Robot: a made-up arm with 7 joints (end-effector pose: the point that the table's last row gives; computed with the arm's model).
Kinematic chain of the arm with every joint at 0, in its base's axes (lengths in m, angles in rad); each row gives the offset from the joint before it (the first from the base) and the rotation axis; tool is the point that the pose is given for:
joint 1: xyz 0 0 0.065 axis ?
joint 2: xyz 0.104 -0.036 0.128 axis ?
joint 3: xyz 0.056 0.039 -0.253 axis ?
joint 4: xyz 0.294 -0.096 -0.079 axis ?
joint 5: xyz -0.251 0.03 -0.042 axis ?
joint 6: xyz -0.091 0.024 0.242 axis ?
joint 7: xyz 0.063 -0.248 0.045 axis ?
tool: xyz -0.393 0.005 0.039
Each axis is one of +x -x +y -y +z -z.
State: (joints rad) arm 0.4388 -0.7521 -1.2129 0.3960 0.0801 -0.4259 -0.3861
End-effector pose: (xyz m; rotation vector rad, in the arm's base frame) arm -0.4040 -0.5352 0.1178 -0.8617 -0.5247 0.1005
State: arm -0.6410 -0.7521 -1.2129 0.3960 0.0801 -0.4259 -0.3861
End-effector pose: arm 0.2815 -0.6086 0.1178 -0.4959 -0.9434 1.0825
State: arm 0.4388 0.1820 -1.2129 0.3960 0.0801 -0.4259 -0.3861
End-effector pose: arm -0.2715 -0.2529 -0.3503 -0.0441 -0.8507 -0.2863
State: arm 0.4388 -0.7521 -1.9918 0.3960 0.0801 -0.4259 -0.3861
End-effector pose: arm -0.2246 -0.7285 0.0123 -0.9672 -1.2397 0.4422
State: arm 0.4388 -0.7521 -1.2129 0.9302 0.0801 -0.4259 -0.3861
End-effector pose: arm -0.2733 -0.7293 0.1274 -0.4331 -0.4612 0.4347
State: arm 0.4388 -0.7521 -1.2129 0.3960 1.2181 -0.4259 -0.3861
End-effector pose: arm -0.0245 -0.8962 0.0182 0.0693 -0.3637 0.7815
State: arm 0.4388 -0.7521 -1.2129 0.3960 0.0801 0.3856 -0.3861
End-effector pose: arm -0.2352 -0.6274 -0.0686 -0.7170 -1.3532 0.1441
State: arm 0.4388 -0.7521 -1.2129 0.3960 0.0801 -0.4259 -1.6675
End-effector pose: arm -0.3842 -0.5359 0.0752 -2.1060 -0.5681 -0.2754
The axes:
joint 1: -z
joint 2: +x
joint 3: +y
joint 4: +x
joint 5: +x
joint 6: -y
joint 7: +x

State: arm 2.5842 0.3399 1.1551 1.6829 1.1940 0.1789 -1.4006
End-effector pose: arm 0.2748 0.0907 0.1968 -1.8399 1.2569 1.5978
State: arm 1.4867 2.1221 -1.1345 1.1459 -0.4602 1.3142 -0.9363
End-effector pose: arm 0.4970 -0.2514 0.3722 -0.7871 0.7451 1.6751
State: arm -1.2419 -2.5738 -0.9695 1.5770 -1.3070 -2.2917 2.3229
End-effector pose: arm -0.3288 0.0954 0.3230 0.2803 -0.7661 0.1042
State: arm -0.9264 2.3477 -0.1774 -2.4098 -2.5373 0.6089 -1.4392
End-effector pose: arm -0.4942 0.1973 0.3994 1.6592 1.4387 -0.1112
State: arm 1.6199 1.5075 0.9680 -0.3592 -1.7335 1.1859 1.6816
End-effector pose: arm -0.0329 -0.1382 0.2396 0.7613 -0.7626 0.5059
